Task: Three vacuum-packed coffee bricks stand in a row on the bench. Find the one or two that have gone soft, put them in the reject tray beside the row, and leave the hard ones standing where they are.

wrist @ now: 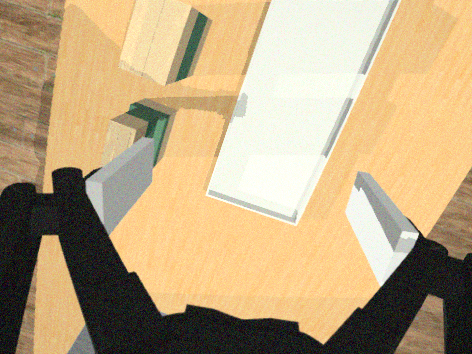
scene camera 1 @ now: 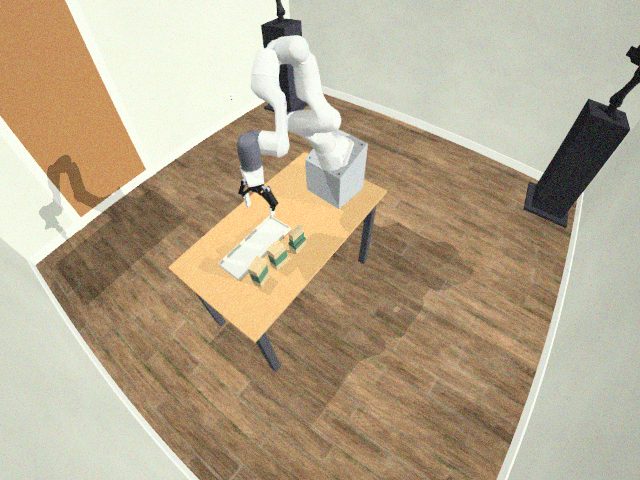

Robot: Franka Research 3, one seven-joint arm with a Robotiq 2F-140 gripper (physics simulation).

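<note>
Three tan coffee bricks with green bands stand upright in a row on the bench: a near one (scene camera 1: 258, 272), a middle one (scene camera 1: 277, 254) and one toward the robot base (scene camera 1: 296, 238). In the wrist view one brick (wrist: 157, 40) is at the upper left and another brick (wrist: 122, 137) is partly hidden behind the left finger. The white reject tray (scene camera 1: 250, 250) (wrist: 300, 75) lies beside the row; no brick shows in it. My gripper (scene camera 1: 260, 207) (wrist: 252, 176) is wide open and empty, above the bench near the tray's robot-side end. Softness cannot be told by sight.
The wooden bench (scene camera 1: 206, 268) (wrist: 215, 260) carries the grey robot pedestal (scene camera 1: 338, 180) at its far end. Black stands (scene camera 1: 573, 160) (scene camera 1: 289, 77) are on the floor away from the bench.
</note>
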